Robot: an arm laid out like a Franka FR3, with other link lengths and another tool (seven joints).
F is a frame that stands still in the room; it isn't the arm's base.
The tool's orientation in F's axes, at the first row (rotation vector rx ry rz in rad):
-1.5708 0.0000 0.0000
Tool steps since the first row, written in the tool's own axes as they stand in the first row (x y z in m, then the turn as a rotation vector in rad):
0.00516 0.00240 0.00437 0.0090 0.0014 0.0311
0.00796 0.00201 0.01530 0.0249 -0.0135 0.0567
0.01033 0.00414 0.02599 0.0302 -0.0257 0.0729
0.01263 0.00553 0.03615 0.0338 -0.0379 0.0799
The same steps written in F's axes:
0.00516 0.00437 -0.00240 0.0090 0.0311 -0.0014
0.00796 0.01530 -0.00201 0.0249 0.0567 0.0135
0.01033 0.02599 -0.00414 0.0302 0.0729 0.0257
0.01263 0.03615 -0.00553 0.0338 0.0799 0.0379

